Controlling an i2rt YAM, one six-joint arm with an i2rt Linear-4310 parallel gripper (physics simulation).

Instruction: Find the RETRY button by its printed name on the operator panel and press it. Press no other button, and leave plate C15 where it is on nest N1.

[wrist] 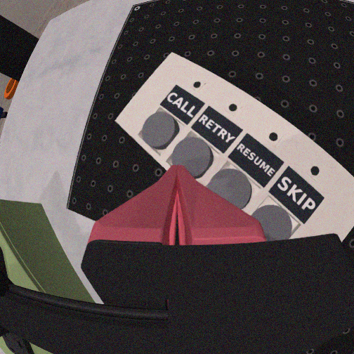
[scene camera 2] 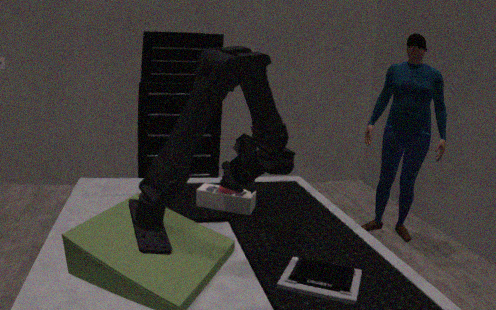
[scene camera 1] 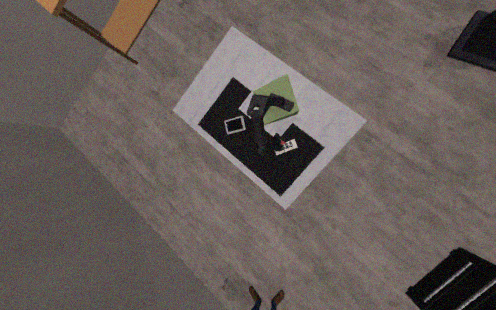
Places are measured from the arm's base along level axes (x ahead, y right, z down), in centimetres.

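Where they show: gripper, fingertip midpoint: (scene camera 2: 219,190) (scene camera 1: 285,142); arm's base, origin of the base link: (scene camera 2: 147,226) (scene camera 1: 280,102).
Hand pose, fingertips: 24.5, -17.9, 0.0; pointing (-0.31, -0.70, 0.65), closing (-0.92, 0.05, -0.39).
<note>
Things, the pixels of their top centre, and the offset from my fingertips, as dx, dy, dz. Level surfaces: height alone.
- operator panel, middle of its top: (scene camera 2: 226,189) (scene camera 1: 285,147) +2.9, -1.5, +0.3
- Dark plate C15, middle of its top: (scene camera 2: 323,271) (scene camera 1: 234,124) +6.2, +42.9, +3.3
- black perforated mat, its level: dz +5.9
The operator panel (wrist: 295,140) (scene camera 2: 226,201) is a pale box with four round grey buttons, labelled CALL, RETRY, RESUME and SKIP in the wrist view. The RETRY button (wrist: 192,156) is second from the left, under its printed label (wrist: 217,130). My gripper (wrist: 176,174) (scene camera 2: 230,191) (scene camera 1: 283,143) is shut and empty, its red fingertips overlapping the near edge of the RETRY button in the wrist view. Whether they touch it I cannot tell. Dark plate C15 (scene camera 2: 320,274) (scene camera 1: 234,125) lies in the pale frame of nest N1 (scene camera 2: 285,286) (scene camera 1: 227,131), away from the gripper.
A green wedge (scene camera 1: 287,85) (scene camera 2: 200,240) (wrist: 45,250) bears the arm's base. A black perforated mat (scene camera 1: 280,175) (scene camera 2: 300,215) lies under the panel and nest. A person (scene camera 2: 412,110) stands beyond the table, and a black cabinet (scene camera 2: 180,40) stands at the back.
</note>
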